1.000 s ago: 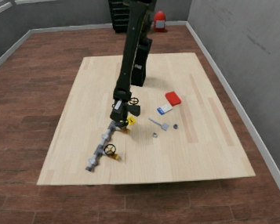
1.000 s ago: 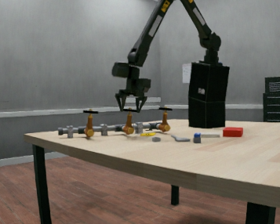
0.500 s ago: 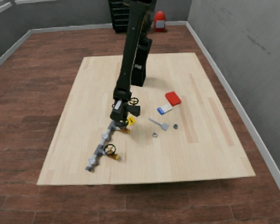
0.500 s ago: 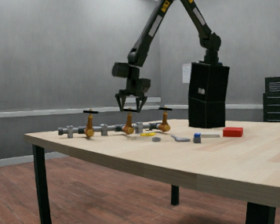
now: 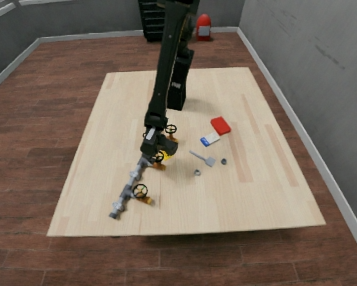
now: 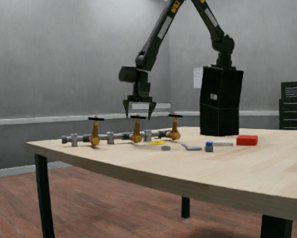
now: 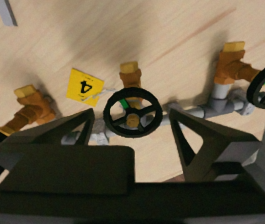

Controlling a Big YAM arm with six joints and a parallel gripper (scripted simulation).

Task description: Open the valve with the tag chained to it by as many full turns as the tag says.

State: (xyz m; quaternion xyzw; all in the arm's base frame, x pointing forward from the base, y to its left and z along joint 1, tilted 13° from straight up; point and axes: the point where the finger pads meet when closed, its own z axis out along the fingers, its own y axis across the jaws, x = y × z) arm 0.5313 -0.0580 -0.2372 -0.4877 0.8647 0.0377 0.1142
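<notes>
Now: hand 12 cm above the yellow tag, 9 cm past it and 3 cm to the right of it. From my hand the other things lie so: blue-and-white block 30 cm to the left, 18 cm behind, 11 cm below; grey flat tool 25 cm to the left, 11 cm below, 5 cm behind; grey part 36 cm to the left, 11 cm below, 2 cm behind.
</notes>
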